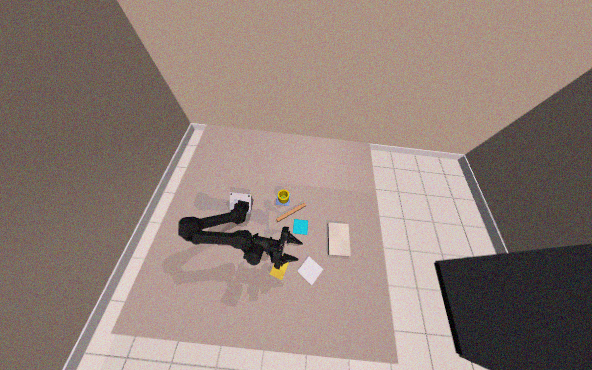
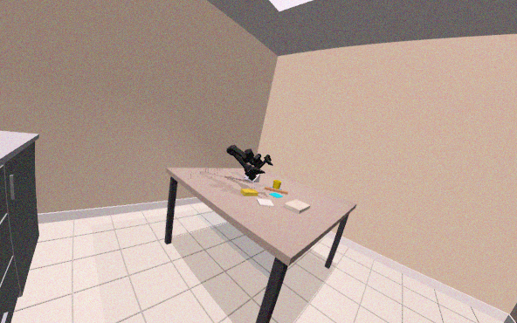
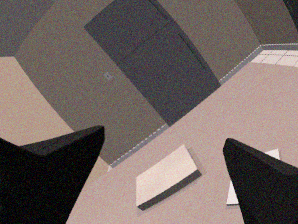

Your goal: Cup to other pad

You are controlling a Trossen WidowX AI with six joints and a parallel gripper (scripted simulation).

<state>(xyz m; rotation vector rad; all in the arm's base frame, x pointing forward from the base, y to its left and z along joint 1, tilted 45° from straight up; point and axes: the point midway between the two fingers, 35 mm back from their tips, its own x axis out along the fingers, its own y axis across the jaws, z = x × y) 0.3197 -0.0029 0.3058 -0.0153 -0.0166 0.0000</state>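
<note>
Now: the yellow cup 32 cm to the left of my gripper tip, 19 cm below it and 15 cm behind it. The rest, counted from my gripper tip: white square (22 cm below, 8 cm ahead, 5 cm to the right); then yellow block (21 cm below, 8 cm behind, 6 cm to the right); then cyan pad (23 cm below, 17 cm to the left, 1 cm behind).
</note>
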